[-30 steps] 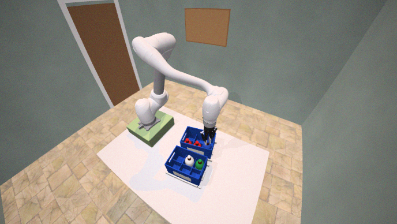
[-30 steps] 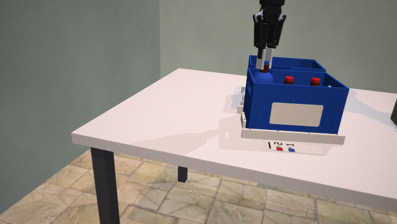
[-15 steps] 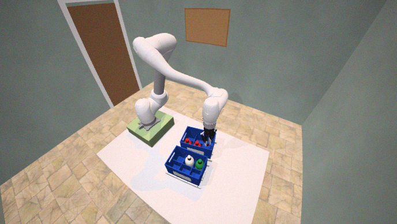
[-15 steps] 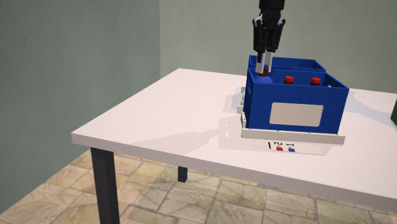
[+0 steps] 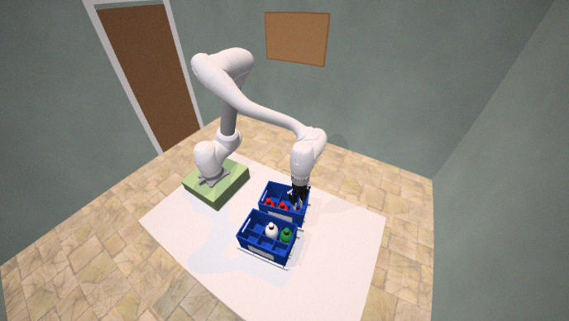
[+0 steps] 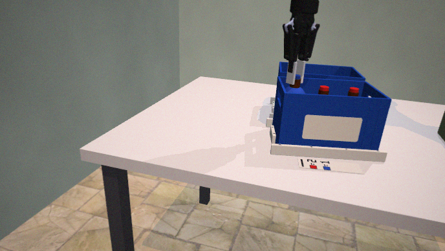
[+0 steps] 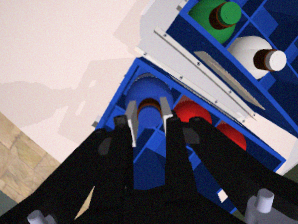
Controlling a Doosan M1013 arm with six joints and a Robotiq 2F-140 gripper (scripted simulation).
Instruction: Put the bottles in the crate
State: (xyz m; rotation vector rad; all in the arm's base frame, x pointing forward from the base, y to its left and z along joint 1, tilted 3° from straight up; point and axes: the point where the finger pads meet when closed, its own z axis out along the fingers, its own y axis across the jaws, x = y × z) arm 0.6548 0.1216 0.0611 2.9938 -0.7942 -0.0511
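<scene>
Now: hand 8 cm above the blue bottle. Round my hand: white bottle (17 cm to the right, 11 cm below, 5 cm behind); red bottle (11 cm below, 9 cm behind, 3 cm to the right); green-label bottle (15 cm to the right, 11 cm below, 4 cm ahead).
</scene>
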